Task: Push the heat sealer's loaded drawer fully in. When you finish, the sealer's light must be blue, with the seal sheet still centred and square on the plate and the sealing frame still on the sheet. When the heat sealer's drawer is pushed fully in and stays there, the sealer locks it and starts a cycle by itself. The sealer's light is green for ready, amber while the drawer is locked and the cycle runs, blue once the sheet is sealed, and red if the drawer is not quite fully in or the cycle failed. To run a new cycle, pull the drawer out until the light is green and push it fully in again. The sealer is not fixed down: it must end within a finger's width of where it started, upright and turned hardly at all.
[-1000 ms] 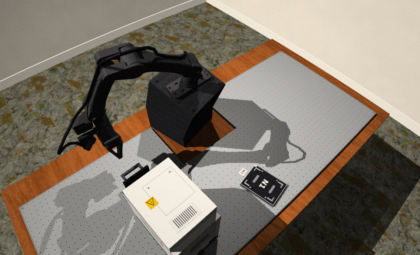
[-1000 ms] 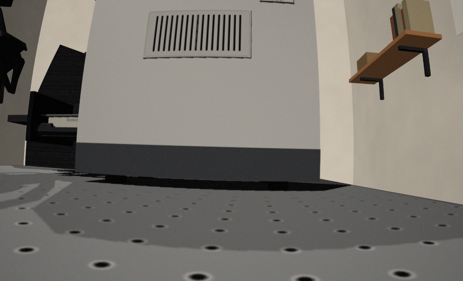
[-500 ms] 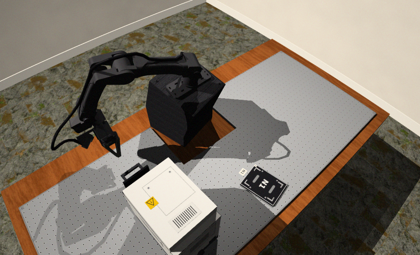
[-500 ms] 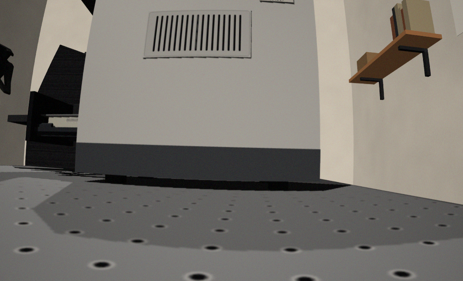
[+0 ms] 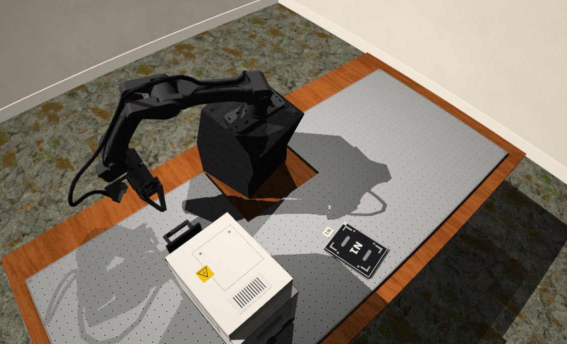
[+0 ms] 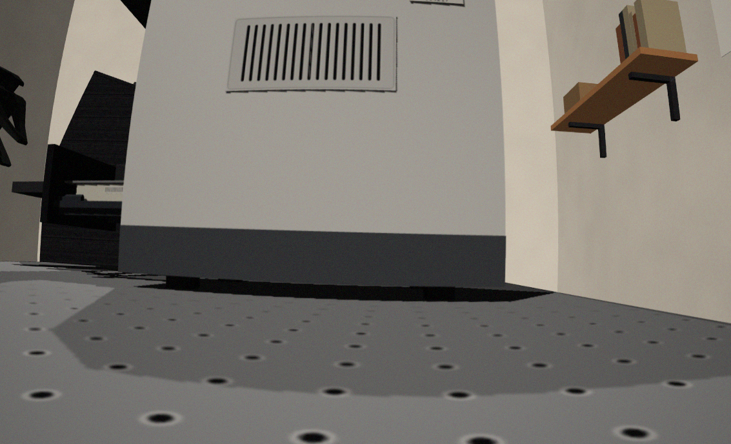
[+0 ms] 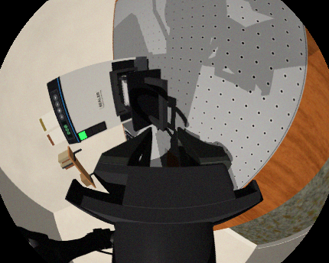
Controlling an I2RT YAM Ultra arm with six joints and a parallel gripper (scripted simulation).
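My hand is 170 mm short of the sealer drawer, 60 mm above it and 10 mm to the left of it.
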